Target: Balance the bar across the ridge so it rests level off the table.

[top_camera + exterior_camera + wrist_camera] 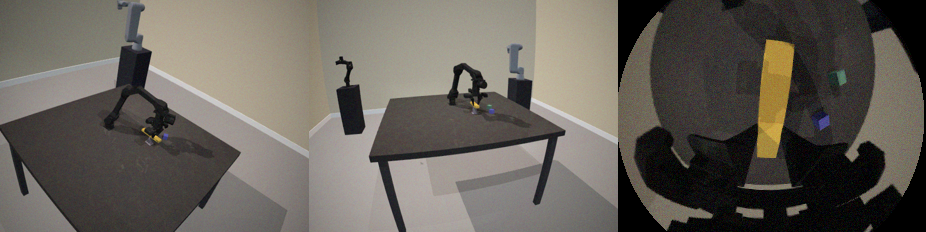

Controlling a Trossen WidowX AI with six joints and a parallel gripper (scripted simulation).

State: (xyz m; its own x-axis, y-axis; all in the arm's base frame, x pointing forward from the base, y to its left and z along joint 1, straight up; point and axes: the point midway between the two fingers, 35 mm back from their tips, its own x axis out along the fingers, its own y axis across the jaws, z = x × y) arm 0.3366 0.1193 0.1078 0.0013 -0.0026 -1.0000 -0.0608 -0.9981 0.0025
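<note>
The bar is 30 mm behind my gripper tip. Round my gripper tip: blue cube: 140 mm to the left, 60 mm below, 10 mm ahead; green cube: 170 mm to the left, 110 mm behind, 60 mm below.
</note>
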